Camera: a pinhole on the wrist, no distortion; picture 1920 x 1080 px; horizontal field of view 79.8 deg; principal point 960.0 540.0 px. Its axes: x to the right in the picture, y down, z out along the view. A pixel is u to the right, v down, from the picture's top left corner.
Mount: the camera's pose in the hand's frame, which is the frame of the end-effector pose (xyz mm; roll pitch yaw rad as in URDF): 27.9 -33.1 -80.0 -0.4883 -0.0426 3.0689
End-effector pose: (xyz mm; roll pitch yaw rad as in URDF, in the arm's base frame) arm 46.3 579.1 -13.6 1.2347 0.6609 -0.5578
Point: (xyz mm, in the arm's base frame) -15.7 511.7 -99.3
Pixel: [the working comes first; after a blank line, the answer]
In the camera's frame: -10.5 -4.4 155.9

882.9 507.4
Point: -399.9 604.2 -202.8
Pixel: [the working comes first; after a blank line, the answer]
In the camera's frame: 197.4 303.2 326.4

outside the picture
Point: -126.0 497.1 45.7
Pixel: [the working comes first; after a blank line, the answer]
In the camera's frame: 152.0 -62.9 215.9

1768.4 205.7
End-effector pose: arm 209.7 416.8 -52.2 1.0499 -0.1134 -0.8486
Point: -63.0 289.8 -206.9
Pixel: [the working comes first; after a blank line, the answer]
In the camera's frame: 123.3 96.8 338.5

1378.1 868.3
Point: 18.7 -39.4 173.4
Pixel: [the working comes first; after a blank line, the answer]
In the camera's frame: -188.6 -269.5 506.6

outside the picture
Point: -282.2 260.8 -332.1
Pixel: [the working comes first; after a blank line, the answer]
In the camera's frame: 250.2 224.0 518.2

1514.3 1036.3
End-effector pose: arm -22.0 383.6 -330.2 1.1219 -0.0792 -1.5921
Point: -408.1 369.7 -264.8
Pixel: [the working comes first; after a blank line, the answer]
In the camera's frame: 14.5 -145.4 437.8

997.9 158.7
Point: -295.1 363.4 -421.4
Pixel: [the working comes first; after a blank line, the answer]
In the camera's frame: 9.0 15.7 331.2

991.3 594.3
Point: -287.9 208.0 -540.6
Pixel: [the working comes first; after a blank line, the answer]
In the camera's frame: -146.8 134.4 326.6

443.8 1012.5
